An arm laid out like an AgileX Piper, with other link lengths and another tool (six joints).
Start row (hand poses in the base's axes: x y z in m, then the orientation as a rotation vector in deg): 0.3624 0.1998 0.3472 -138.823 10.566 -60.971
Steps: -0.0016 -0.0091 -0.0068 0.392 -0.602 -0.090; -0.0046 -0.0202 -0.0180 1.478 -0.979 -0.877; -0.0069 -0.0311 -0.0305 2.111 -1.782 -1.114; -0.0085 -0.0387 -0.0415 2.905 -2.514 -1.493; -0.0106 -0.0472 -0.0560 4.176 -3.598 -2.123; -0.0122 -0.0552 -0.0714 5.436 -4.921 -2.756; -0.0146 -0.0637 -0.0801 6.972 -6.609 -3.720; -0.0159 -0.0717 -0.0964 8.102 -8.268 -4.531; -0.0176 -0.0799 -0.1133 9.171 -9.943 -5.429; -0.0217 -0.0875 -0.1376 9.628 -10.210 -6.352; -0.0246 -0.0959 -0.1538 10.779 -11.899 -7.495; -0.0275 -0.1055 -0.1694 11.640 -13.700 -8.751
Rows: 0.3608 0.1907 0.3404 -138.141 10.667 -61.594; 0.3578 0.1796 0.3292 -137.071 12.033 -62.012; 0.3555 0.1687 0.3167 -136.073 12.359 -62.842; 0.3539 0.1611 0.3057 -134.987 12.956 -63.585; 0.3518 0.1526 0.2912 -133.292 13.959 -64.663; 0.3502 0.1446 0.2758 -131.450 14.871 -66.000; 0.3478 0.1361 0.2671 -129.156 16.176 -67.760; 0.3465 0.1281 0.2508 -127.196 17.107 -69.540; 0.3448 0.1199 0.2339 -125.262 18.100 -71.366; 0.3407 0.1123 0.2096 -124.751 19.318 -71.864; 0.3378 0.1039 0.1934 -122.708 20.618 -73.730; 0.3349 0.0943 0.1778 -120.816 21.879 -75.852
